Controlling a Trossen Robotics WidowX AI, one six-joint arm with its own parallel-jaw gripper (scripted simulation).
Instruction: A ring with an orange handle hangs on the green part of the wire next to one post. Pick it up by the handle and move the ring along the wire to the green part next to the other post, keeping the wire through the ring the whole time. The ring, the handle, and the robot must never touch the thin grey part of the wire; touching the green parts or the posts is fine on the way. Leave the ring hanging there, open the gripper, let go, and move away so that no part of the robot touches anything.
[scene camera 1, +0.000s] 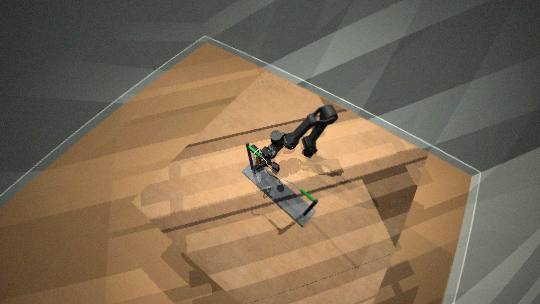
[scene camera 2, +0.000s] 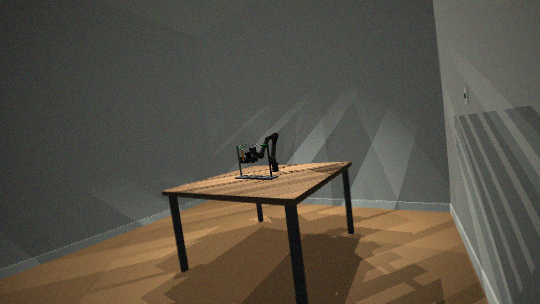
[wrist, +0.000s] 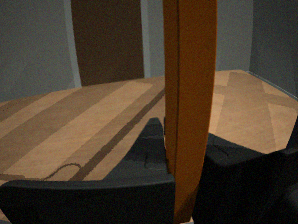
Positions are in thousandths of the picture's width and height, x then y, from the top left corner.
My gripper (wrist: 539, 560) carries a ring.
